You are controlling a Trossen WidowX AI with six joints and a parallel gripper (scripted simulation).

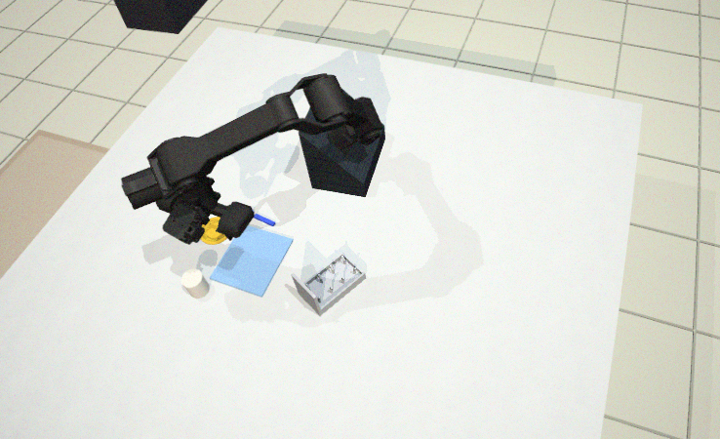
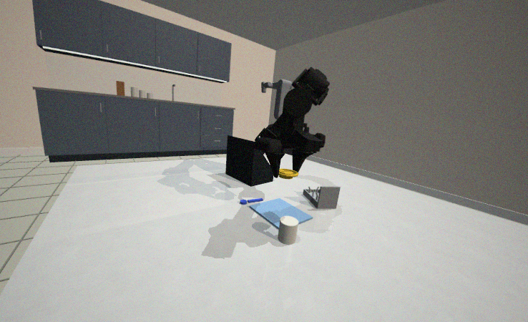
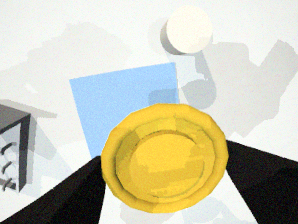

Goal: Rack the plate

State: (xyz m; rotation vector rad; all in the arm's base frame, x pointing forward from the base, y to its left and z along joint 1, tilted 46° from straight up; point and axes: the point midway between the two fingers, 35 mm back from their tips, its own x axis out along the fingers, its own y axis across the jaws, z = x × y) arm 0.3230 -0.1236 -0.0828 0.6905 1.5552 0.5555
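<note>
My gripper tip is 20 mm past the grey dish rack, 220 mm to the right of it and 110 mm above it. The rest, counted from my gripper tip: yellow plate 10 mm above; then light blue mat 30 mm behind, 30 mm to the left, 130 mm below; then cream cup 70 mm ahead, 50 mm to the right, 110 mm below.
</note>
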